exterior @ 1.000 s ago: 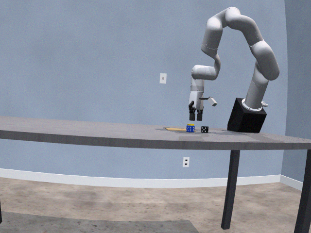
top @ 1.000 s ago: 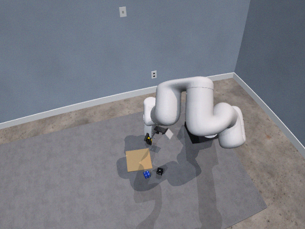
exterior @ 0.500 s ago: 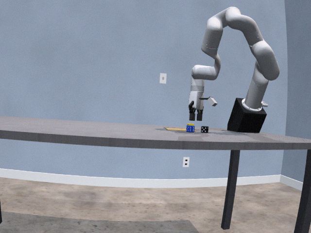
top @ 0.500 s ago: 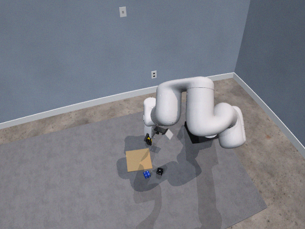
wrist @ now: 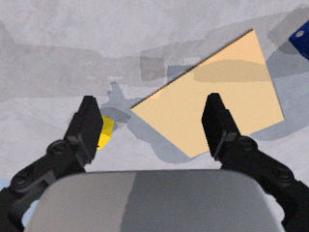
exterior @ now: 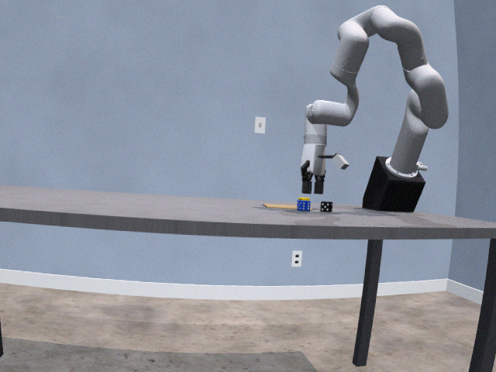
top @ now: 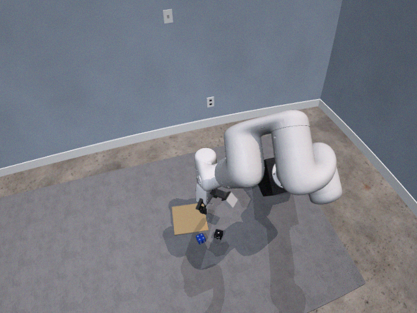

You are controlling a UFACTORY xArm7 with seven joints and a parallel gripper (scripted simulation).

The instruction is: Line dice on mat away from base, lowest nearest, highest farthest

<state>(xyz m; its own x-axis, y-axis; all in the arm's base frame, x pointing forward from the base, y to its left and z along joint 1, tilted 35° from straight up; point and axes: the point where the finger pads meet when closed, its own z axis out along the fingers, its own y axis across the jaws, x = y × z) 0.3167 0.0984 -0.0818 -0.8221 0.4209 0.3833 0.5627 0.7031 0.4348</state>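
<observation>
My hand is 50 mm short of the blue die, 140 mm to the right of it and 40 mm above it. Round my hand: tan mat 90 mm ahead, 30 mm to the left, 60 mm below; then black die 30 mm behind, 130 mm to the left, 40 mm below; then yellow die 10 mm ahead, 90 mm to the right, 40 mm below.
</observation>
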